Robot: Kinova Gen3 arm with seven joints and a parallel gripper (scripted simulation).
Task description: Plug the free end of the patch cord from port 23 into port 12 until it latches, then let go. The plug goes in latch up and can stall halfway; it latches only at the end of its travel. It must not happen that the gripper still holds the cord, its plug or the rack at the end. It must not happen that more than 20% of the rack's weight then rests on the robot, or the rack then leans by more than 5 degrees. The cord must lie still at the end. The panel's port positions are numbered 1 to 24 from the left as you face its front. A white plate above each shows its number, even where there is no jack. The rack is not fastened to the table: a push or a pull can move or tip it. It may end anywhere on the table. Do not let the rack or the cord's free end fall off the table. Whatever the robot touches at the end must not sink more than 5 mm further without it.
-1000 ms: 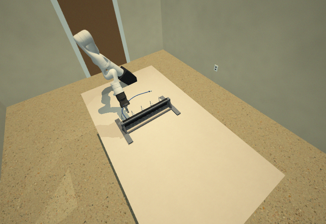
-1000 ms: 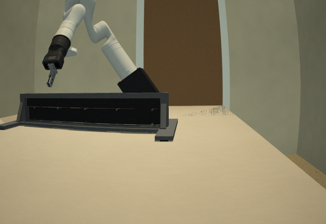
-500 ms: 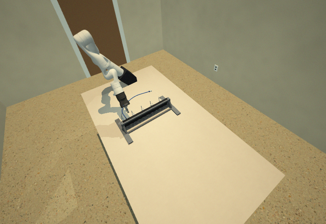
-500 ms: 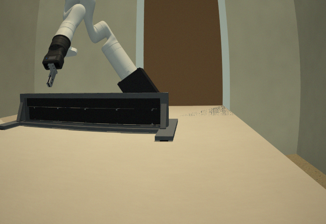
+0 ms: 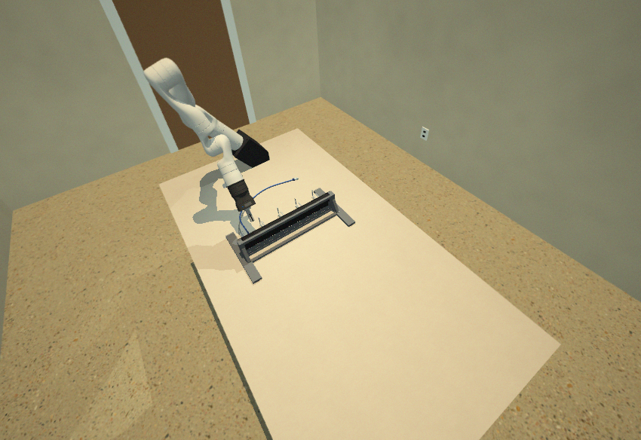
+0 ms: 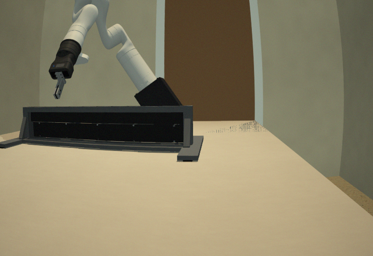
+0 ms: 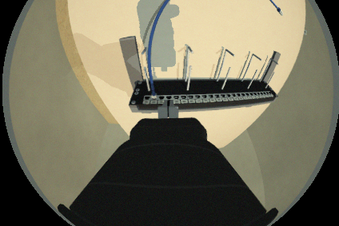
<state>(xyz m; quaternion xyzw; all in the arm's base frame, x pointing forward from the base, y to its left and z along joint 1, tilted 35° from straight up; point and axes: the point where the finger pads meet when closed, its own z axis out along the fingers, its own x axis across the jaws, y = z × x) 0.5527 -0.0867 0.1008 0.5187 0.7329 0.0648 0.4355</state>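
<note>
Now: hand 260 mm past the plug, 340 mm to the right of it and 140 mm above it.
</note>
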